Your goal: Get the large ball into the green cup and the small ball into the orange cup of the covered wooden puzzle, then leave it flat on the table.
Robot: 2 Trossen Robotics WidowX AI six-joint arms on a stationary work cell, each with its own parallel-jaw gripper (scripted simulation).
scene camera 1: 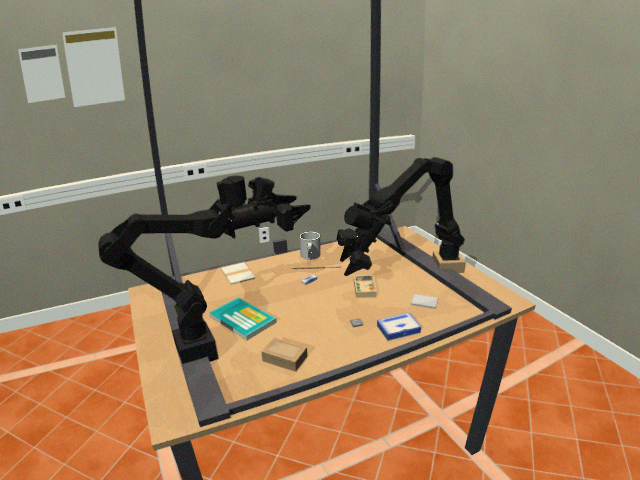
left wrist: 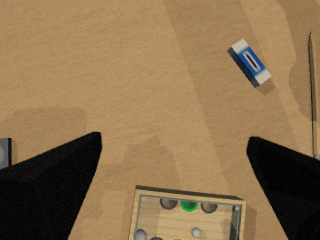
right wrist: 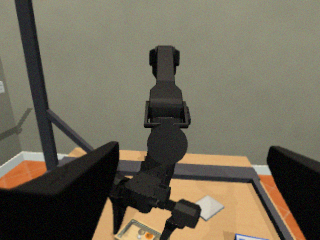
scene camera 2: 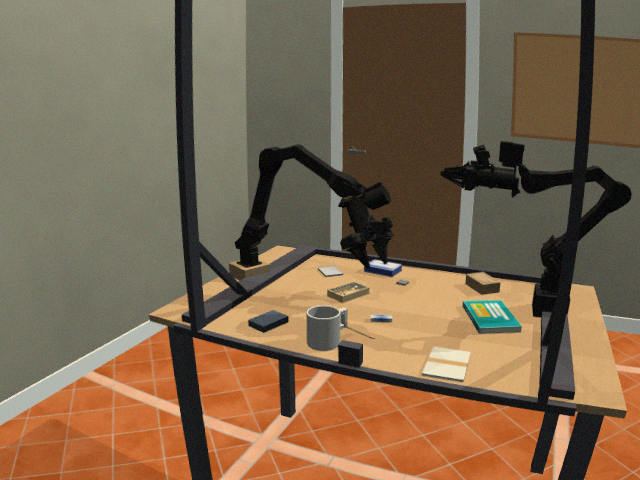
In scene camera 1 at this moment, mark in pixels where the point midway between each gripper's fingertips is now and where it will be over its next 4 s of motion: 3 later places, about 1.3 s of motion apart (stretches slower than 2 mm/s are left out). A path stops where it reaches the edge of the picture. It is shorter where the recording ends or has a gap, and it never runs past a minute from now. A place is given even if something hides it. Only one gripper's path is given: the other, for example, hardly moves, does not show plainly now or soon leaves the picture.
The left gripper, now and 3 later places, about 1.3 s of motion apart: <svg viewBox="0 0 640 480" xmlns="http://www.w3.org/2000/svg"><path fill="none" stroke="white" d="M343 268L361 274L364 283L365 285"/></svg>
